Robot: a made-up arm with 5 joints.
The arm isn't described. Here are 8 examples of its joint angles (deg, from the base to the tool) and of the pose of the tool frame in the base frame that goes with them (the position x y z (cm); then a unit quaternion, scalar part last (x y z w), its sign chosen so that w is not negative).
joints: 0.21 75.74 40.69 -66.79 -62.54
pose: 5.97 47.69 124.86 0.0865 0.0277 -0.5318 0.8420
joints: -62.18 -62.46 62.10 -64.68 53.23
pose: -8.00 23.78 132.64 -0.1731 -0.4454 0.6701 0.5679
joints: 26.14 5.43 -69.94 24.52 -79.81
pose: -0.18 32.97 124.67 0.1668 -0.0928 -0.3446 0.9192
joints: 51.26 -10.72 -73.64 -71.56 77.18
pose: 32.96 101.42 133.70 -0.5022 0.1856 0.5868 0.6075
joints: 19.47 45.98 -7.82 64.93 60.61
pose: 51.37 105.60 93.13 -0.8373 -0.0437 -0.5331 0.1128
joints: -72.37 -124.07 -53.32 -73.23 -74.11
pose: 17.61 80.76 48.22 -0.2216 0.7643 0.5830 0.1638
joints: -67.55 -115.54 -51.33 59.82 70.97
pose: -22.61 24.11 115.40 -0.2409 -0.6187 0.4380 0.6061
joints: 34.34 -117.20 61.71 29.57 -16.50
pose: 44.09 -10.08 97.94 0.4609 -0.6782 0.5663 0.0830
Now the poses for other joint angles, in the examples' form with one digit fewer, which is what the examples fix.
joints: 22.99 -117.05 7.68 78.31 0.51
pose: 9.4 -14.4 77.5 0.351 -0.837 0.312 0.282
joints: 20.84 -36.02 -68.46 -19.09 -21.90
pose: 45.9 75.7 132.2 -0.350 0.256 0.151 0.888
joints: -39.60 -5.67 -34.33 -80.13 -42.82
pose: 53.4 34.3 47.8 0.042 0.883 -0.040 0.465
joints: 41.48 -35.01 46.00 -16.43 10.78
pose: -60.6 40.1 74.5 -0.425 -0.807 0.139 0.385
